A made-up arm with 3 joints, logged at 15 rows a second.
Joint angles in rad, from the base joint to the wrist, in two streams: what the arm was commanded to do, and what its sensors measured. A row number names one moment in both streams.
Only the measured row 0 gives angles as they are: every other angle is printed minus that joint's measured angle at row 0.
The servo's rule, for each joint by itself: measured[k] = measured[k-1] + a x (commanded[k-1-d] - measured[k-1]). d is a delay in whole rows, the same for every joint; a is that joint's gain. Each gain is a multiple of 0.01, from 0.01 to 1. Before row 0 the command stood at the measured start. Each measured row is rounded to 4 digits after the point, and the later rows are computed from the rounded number. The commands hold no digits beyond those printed.
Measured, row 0: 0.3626 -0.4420 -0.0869
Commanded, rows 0 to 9: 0.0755 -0.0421 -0.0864; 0.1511 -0.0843 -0.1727; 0.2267 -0.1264 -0.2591; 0.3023 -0.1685 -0.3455; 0.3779 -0.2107 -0.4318; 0.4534 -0.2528 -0.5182; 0.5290 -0.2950 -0.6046; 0.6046 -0.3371 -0.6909; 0.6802 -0.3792 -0.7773; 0.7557 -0.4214 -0.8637
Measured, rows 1 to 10: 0.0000 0.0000 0.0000; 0.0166 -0.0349 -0.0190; 0.0462 -0.0759 -0.0528; 0.0859 -0.1178 -0.0982; 0.1335 -0.1599 -0.1526; 0.1873 -0.2021 -0.2140; 0.2458 -0.2442 -0.2809; 0.3081 -0.2864 -0.3521; 0.3733 -0.3285 -0.4266; 0.4408 -0.3706 -0.5038
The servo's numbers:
d 1
a 0.22 0.83 0.22

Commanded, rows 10 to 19: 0.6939 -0.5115 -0.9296; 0.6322 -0.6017 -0.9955; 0.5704 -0.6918 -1.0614; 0.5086 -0.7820 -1.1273; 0.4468 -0.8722 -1.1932; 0.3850 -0.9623 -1.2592; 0.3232 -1.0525 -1.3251; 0.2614 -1.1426 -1.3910; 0.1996 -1.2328 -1.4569; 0.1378 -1.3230 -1.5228
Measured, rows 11 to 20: 0.5101 -0.4128 -0.5830; 0.5505 -0.4947 -0.6593; 0.5685 -0.5835 -0.7333; 0.5689 -0.6734 -0.8055; 0.5556 -0.7635 -0.8763; 0.5317 -0.8537 -0.9460; 0.4994 -0.9438 -1.0149; 0.4606 -1.0340 -1.0831; 0.4168 -1.1241 -1.1508; 0.3690 -1.2143 -1.2181
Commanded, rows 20 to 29: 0.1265 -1.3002 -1.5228; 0.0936 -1.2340 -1.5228; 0.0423 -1.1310 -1.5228; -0.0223 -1.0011 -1.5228; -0.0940 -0.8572 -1.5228; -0.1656 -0.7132 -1.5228; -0.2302 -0.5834 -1.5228; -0.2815 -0.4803 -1.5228; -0.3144 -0.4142 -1.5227; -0.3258 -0.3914 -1.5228
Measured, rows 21 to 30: 0.3181 -1.3045 -1.2851; 0.2759 -1.3009 -1.3374; 0.2358 -1.2454 -1.3782; 0.1932 -1.1504 -1.4100; 0.1458 -1.0265 -1.4348; 0.0930 -0.8860 -1.4542; 0.0361 -0.7426 -1.4693; -0.0225 -0.6105 -1.4811; -0.0795 -0.5024 -1.4903; -0.1312 -0.4292 -1.4974
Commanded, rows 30 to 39: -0.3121 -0.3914 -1.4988; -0.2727 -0.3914 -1.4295; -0.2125 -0.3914 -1.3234; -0.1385 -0.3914 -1.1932; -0.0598 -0.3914 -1.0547; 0.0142 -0.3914 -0.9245; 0.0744 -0.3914 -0.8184; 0.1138 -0.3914 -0.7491; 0.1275 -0.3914 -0.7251; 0.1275 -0.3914 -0.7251
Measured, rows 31 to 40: -0.1740 -0.3978 -1.5030; -0.2044 -0.3925 -1.5021; -0.2194 -0.3916 -1.4861; -0.2179 -0.3914 -1.4503; -0.2004 -0.3914 -1.3937; -0.1695 -0.3914 -1.3191; -0.1291 -0.3914 -1.2323; -0.0843 -0.3914 -1.1412; -0.0407 -0.3914 -1.0549; -0.0037 -0.3914 -0.9823
